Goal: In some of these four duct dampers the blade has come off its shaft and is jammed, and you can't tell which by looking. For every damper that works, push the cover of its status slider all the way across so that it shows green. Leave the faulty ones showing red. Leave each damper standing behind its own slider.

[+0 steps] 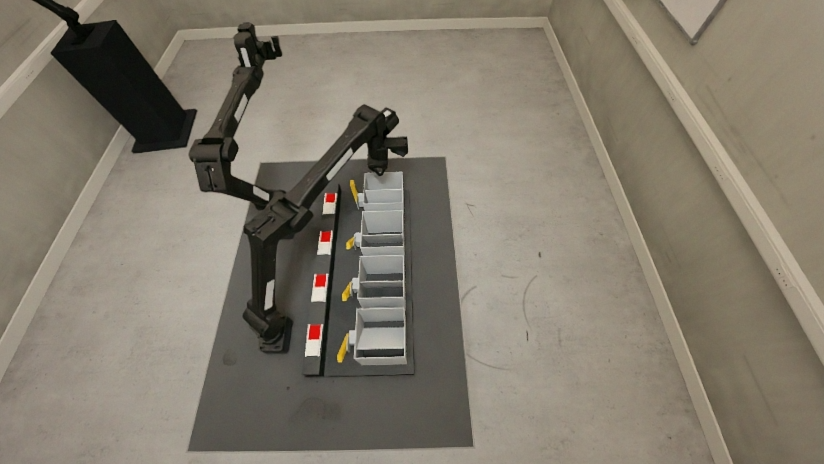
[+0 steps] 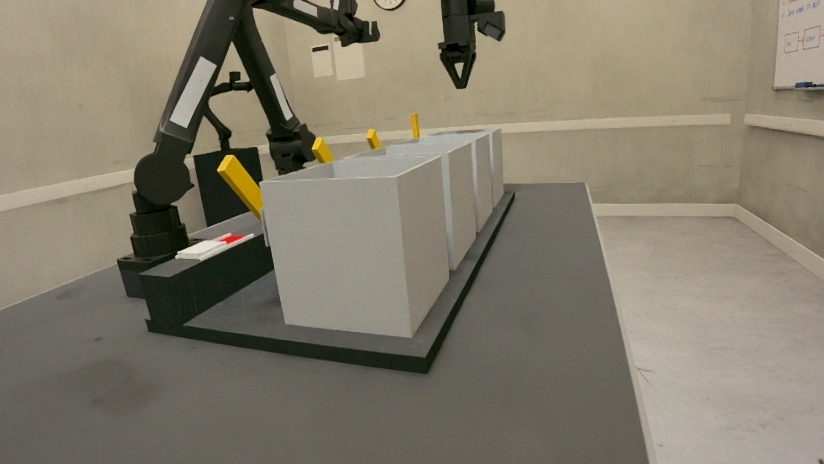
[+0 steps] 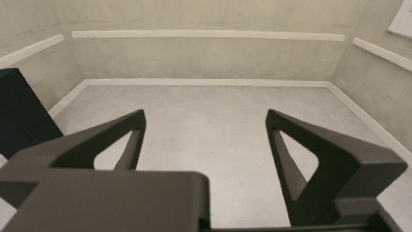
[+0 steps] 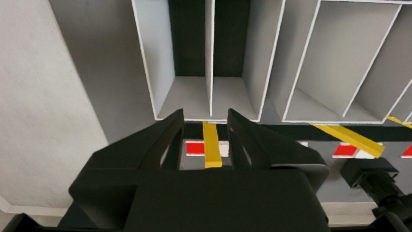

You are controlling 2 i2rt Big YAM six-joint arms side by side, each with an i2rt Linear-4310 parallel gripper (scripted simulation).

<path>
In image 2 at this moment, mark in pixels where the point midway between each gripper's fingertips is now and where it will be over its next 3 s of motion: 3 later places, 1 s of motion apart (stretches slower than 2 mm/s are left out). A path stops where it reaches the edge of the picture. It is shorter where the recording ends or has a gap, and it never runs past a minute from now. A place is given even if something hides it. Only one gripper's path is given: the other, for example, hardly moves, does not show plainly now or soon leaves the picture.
My right gripper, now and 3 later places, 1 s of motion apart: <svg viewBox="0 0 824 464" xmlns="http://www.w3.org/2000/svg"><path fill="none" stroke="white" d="M461 89L412 100L413 112L415 130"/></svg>
</path>
